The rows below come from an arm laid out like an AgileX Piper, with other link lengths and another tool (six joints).
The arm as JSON. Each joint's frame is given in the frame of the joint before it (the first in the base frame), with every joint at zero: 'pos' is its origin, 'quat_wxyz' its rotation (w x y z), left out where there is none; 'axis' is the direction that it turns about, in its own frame. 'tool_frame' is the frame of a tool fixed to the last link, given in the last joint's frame.
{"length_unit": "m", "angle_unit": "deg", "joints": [
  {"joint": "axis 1", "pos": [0.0, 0.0, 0.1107], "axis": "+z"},
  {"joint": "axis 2", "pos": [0.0, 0.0, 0.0], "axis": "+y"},
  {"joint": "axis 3", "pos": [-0.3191, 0.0, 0.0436], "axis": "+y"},
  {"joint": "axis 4", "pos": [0.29, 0.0, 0.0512], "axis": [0.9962, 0.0, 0.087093]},
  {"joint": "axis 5", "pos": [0.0, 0.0, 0.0], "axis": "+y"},
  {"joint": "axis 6", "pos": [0.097, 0.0, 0.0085], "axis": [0.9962, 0.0, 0.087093]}
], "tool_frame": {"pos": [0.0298, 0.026, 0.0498], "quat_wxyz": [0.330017, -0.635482, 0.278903, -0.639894]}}
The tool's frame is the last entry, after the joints.
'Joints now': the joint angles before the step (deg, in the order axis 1, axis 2, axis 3, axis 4, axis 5, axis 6). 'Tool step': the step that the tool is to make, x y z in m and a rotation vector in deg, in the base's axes. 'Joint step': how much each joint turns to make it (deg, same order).
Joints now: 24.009, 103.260, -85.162, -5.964, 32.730, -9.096
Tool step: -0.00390, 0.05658, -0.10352, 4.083, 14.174, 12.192
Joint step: 2.209, 11.934, -0.001, 25.427, 0.718, -23.184
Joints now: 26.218, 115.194, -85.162, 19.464, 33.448, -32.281
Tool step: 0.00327, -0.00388, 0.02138, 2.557, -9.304, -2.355
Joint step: 0.233, -2.637, 3.077, 0.132, -10.387, -0.780
